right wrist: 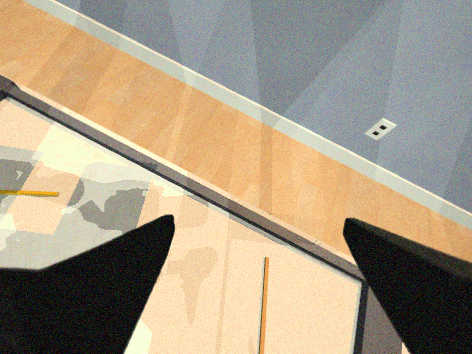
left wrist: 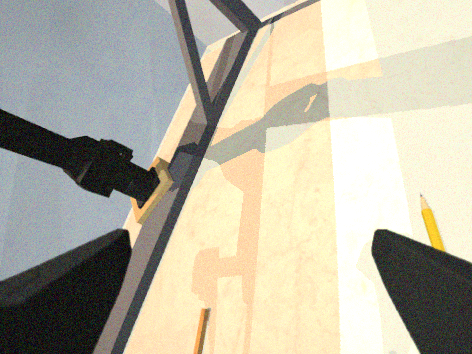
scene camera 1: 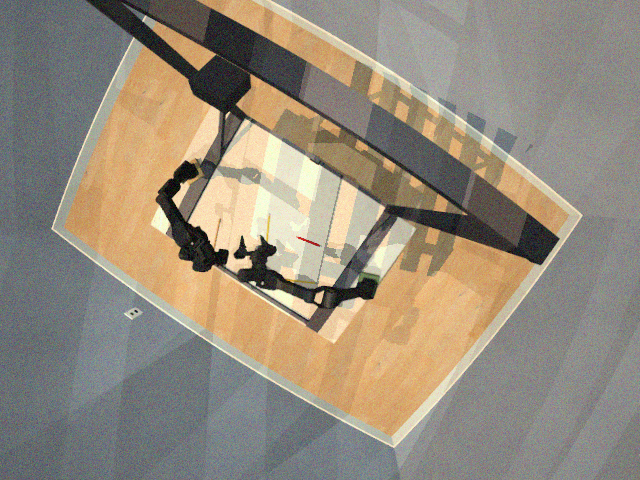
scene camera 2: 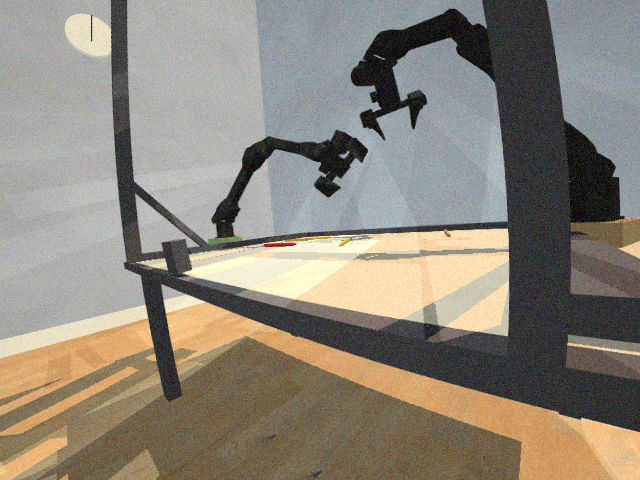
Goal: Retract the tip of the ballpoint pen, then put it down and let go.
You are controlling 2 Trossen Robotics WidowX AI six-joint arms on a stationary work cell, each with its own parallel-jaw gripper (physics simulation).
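Places are measured from the left arm's base along level axes (x ahead, y left, z up), in centimetres.
Pixels of known places: left gripper, between the fingertips: [left wrist: 252, 241] [scene camera 1: 251, 235] [scene camera 2: 350, 174]; right gripper, between the fingertips: [right wrist: 258, 224] [scene camera 2: 398, 134]; left arm's base, origin of its link: [scene camera 1: 368, 284] [scene camera 2: 225, 237]; right arm's base, origin of its link: [left wrist: 147, 187] [scene camera 1: 191, 171] [scene camera 2: 590, 220].
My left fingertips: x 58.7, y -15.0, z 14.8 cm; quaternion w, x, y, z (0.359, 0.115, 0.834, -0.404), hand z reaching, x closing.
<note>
For each thing: its top centre in the pictures, then the offset to it from my left fingertips. Level surfaces: height alone.
- small red stick, centre of its top: [scene camera 2: 278, 242] [scene camera 1: 308, 241] dy +0.6, dx -24.6, dz -17.4 cm
- table, height of its surface: dz -18.6 cm
- orange pencil, centre of its top: [right wrist: 264, 310] [scene camera 2: 446, 231] [scene camera 1: 216, 234] dy +7.5, dx +24.2, dz -17.9 cm
The ballpoint pen, a small red stick [scene camera 1: 308, 241] [scene camera 2: 279, 244], lies flat on the table [scene camera 1: 289, 206] in both scene views. Its tip is too small to make out. It does not show in either wrist view. My left gripper [scene camera 1: 252, 238] [scene camera 2: 345, 169] [left wrist: 252, 241] is open and empty, above the table, to the left of the pen in scene camera 1. My right gripper [scene camera 1: 211, 260] [scene camera 2: 398, 133] [right wrist: 258, 224] is open and empty, high up and farther to the left of the pen in scene camera 1.
A yellow pencil [scene camera 1: 268, 227] [scene camera 2: 345, 241] [left wrist: 431, 230] lies left of the pen in scene camera 1. Another yellow pencil [scene camera 1: 302, 281] [scene camera 2: 315, 238] [right wrist: 40, 193] lies partly behind the left arm. An orange pencil [scene camera 1: 217, 232] [scene camera 2: 447, 233] [left wrist: 201, 330] [right wrist: 265, 300] lies farther left. Dark frame posts stand around the table.
</note>
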